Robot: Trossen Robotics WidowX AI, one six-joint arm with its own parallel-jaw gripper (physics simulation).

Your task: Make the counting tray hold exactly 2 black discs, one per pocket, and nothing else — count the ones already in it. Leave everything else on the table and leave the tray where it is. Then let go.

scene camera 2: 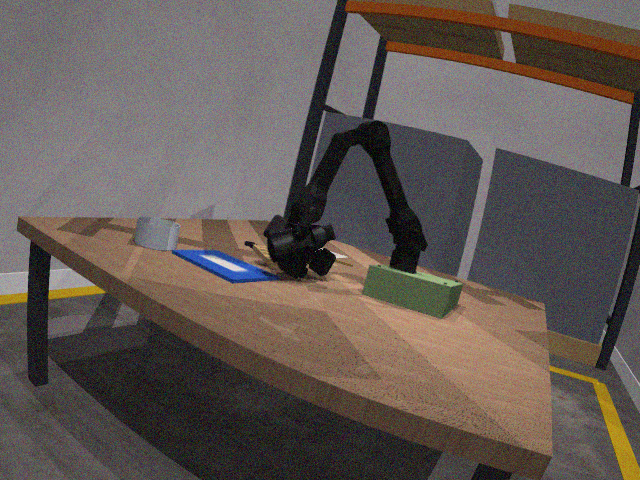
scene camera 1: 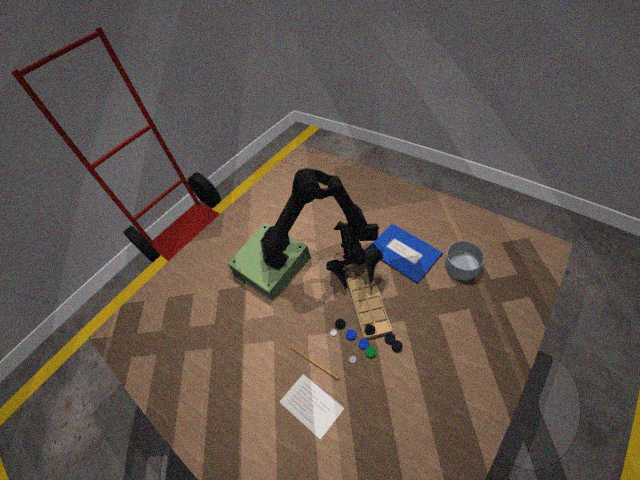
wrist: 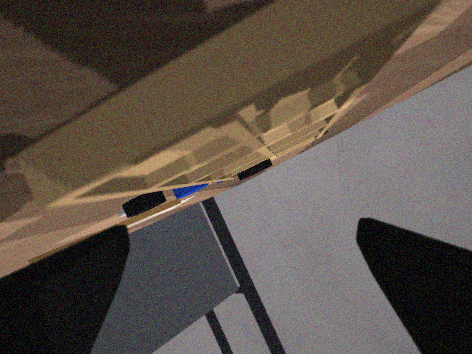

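Observation:
The pale wooden counting tray (scene camera 1: 370,303) (wrist: 165,90) lies on the table, its near end under my gripper. One black disc (scene camera 1: 369,329) (wrist: 255,169) sits in a pocket at its far end. The pockets nearest my fingers are partly hidden. A black disc (scene camera 1: 340,323) (wrist: 144,203) lies to the left of the tray, and two more, one black disc (scene camera 1: 390,338) and another black disc (scene camera 1: 396,346), lie just off its far right corner. My gripper (scene camera 1: 357,284) (wrist: 245,232) is open and empty, low over the tray's near end; its fingertips are hidden in scene camera 2.
Two blue discs (scene camera 1: 351,334) (scene camera 1: 363,343), a green disc (scene camera 1: 370,352) and small white pieces (scene camera 1: 333,332) (scene camera 1: 352,359) lie beyond the tray. A blue folder (scene camera 1: 426,258) (scene camera 2: 206,262), grey bowl (scene camera 1: 464,261) (scene camera 2: 156,234), pencil (scene camera 1: 314,362) and paper sheet (scene camera 1: 311,406) are on the table.

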